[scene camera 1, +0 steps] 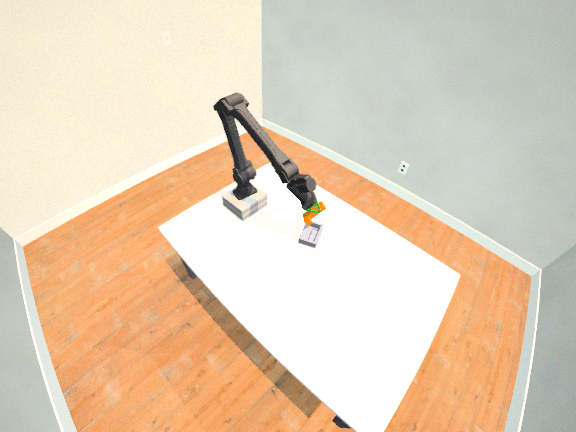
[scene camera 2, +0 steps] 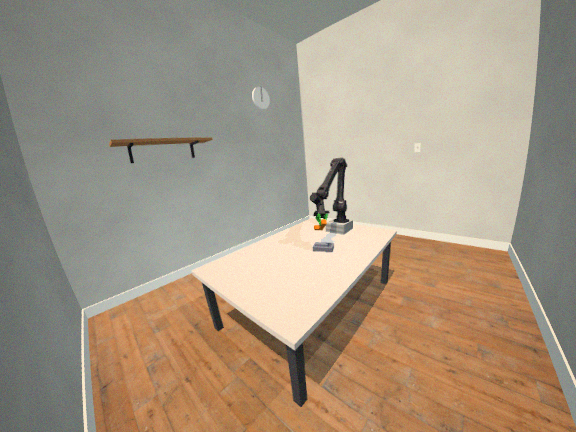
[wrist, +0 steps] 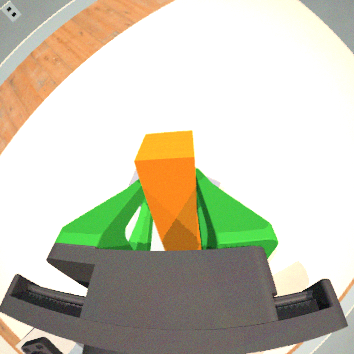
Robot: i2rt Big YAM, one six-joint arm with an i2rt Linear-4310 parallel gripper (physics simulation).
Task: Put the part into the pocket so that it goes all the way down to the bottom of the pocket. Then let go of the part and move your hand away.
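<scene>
An orange part (scene camera 1: 308, 220) (scene camera 2: 317, 227) (wrist: 167, 175), with an arm bent off at its end, is held above the table. My gripper (scene camera 1: 314, 208) (scene camera 2: 322, 220) (wrist: 173, 175) is shut on it with its green fingers, one on each side. The grey block with the pocket (scene camera 1: 308, 244) (scene camera 2: 323, 248) lies on the table, and its recess faces up. In scene camera 1 the part's lower end shows near the block's rear edge; in scene camera 2 it is behind the block, apart from it. In the wrist view the fingers and the part hide most of the block.
The arm stands on a striped grey base block (scene camera 1: 244, 206) (scene camera 2: 339, 227) at the rear of the white table (scene camera 1: 320, 310) (scene camera 2: 260, 280). In scene camera 2 a wall shelf (scene camera 2: 161, 142) hangs well away from the arm.
</scene>
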